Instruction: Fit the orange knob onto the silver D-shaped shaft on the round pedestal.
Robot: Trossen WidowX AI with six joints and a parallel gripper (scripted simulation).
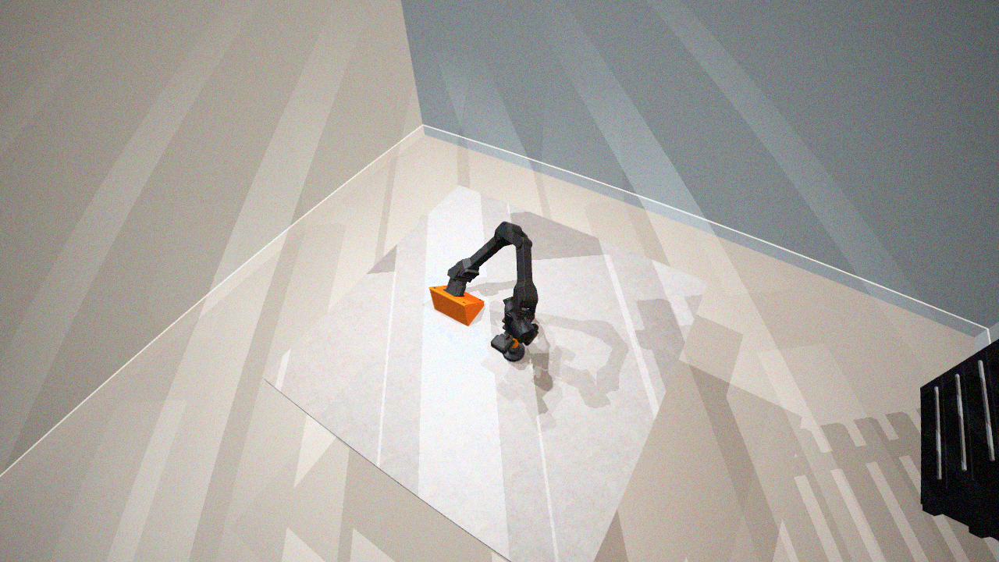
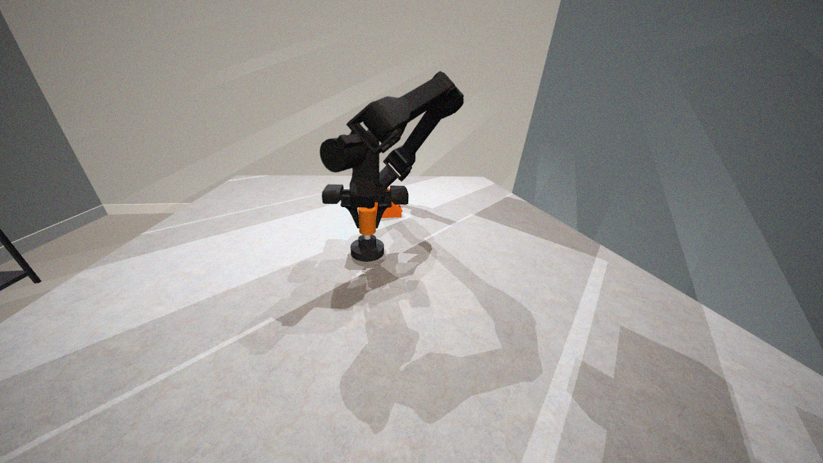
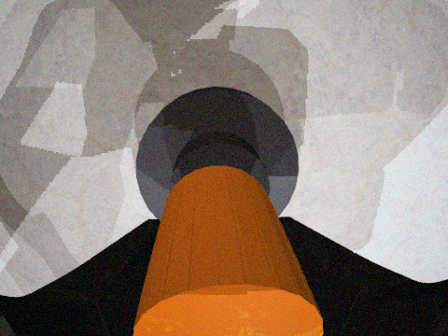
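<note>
The orange knob lies 30 mm above my gripper tip. Also, from my gripper tip: round dark pedestal 40 mm below.
</note>
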